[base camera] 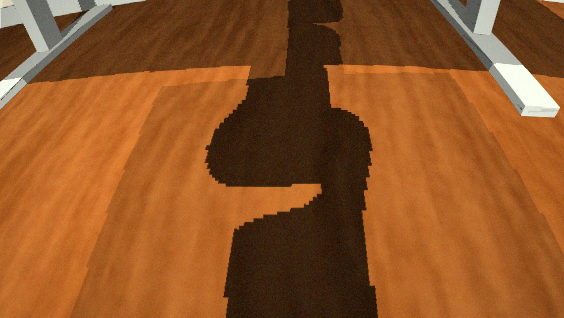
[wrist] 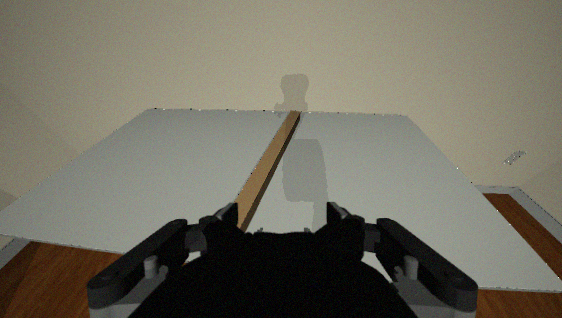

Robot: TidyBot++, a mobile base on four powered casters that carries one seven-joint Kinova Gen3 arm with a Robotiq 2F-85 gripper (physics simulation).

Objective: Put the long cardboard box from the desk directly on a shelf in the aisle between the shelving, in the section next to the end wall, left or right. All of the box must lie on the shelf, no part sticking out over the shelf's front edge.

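Places are measured from the arm's base along level axes (x ahead, y left, z up), in millimetres.
Pixels of known places: gripper, fingertip midpoint: [wrist: 282, 212].
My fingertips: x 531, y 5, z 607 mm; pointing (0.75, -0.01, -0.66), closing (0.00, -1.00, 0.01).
Observation:
Behind a point stands the place of what it marks.
The long cardboard box [wrist: 268, 167] {y 52, x 815, z 373 mm} is a narrow brown strip in the wrist view. It lies on the pale grey desk [wrist: 135, 175] {y 542, x 827, z 323 mm} and runs from the far edge, by the wall, toward the left fingertip, slanting down to the left. The gripper body hides its near end. My gripper [wrist: 282, 212] {y 5, x 531, z 607 mm} is open, with the box ahead of it and left of the middle between the fingertips. No box is held between the fingers. The aisle shelving does not show in either view.
A beige wall [wrist: 280, 45] {y 12, x 1351, z 631 mm} stands behind the desk, with a small outlet plate [wrist: 514, 157] {y -1606, x 1236, z 11 mm} at the right. In the base camera view, the desk's white feet [base camera: 525, 90] stand on the wooden floor [base camera: 165, 210] {y 176, x 365, z -397 mm} at left and right. A dark arm-shaped shadow lies between them.

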